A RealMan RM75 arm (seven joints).
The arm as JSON. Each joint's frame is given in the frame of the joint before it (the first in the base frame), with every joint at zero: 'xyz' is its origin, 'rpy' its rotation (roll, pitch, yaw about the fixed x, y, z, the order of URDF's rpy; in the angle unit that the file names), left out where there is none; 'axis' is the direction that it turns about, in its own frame. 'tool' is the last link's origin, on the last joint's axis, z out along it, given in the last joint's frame.
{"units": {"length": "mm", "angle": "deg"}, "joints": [
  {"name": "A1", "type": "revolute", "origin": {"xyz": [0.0, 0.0, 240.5]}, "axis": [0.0, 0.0, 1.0]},
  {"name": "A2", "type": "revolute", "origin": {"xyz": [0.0, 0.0, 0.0]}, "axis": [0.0, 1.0, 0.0]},
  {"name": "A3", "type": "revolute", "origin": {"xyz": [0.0, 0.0, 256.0]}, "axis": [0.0, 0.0, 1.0]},
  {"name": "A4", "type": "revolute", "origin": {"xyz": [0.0, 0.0, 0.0]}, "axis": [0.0, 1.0, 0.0]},
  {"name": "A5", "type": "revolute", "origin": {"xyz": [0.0, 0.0, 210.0]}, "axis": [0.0, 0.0, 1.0]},
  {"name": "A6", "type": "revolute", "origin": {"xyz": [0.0, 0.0, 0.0]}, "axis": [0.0, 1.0, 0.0]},
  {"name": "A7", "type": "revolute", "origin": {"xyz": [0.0, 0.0, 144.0]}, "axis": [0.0, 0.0, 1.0]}
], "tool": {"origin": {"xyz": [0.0, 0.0, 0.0]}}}
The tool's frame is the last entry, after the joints.
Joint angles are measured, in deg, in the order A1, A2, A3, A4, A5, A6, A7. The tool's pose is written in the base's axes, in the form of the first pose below.
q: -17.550, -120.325, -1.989, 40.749, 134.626, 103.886, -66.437
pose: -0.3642, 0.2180, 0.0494, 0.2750, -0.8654, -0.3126, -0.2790
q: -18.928, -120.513, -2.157, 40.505, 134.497, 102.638, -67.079
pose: -0.3609, 0.2280, 0.0477, 0.2772, -0.8641, -0.3123, -0.2810
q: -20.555, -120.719, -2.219, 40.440, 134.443, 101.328, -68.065
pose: -0.3565, 0.2395, 0.0463, 0.2778, -0.8634, -0.3125, -0.2824
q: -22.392, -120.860, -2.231, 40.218, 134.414, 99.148, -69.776
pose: -0.3527, 0.2532, 0.0448, 0.2805, -0.8601, -0.3195, -0.2819
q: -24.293, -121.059, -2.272, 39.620, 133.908, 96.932, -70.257
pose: -0.3473, 0.2676, 0.0425, 0.2868, -0.8582, -0.3171, -0.2841
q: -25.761, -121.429, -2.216, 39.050, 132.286, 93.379, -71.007
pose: -0.3448, 0.2821, 0.0413, 0.3059, -0.8488, -0.3223, -0.2864
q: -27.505, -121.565, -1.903, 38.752, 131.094, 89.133, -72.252
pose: -0.3432, 0.2987, 0.0422, 0.3261, -0.8397, -0.3305, -0.2817
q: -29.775, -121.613, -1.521, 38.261, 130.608, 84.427, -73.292
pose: -0.3399, 0.3178, 0.0420, 0.3438, -0.8333, -0.3363, -0.2726
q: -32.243, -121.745, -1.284, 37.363, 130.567, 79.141, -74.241
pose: -0.3360, 0.3370, 0.0395, 0.3607, -0.8262, -0.3446, -0.2616
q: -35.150, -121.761, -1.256, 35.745, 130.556, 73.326, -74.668
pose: -0.3297, 0.3583, 0.0357, 0.3780, -0.8192, -0.3505, -0.2514
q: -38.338, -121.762, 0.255, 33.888, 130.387, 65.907, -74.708
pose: -0.3214, 0.3823, 0.0302, 0.3979, -0.8162, -0.3508, -0.2290
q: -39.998, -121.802, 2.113, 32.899, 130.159, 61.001, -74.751
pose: -0.3169, 0.3955, 0.0267, 0.4105, -0.8161, -0.3490, -0.2091
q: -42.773, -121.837, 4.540, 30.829, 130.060, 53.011, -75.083
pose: -0.3092, 0.4152, 0.0201, 0.4303, -0.8126, -0.3498, -0.1793
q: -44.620, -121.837, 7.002, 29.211, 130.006, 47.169, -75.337
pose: -0.3034, 0.4278, 0.0146, 0.4432, -0.8121, -0.3469, -0.1538
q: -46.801, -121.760, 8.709, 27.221, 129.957, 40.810, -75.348
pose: -0.2969, 0.4408, 0.0101, 0.4605, -0.8078, -0.3446, -0.1293
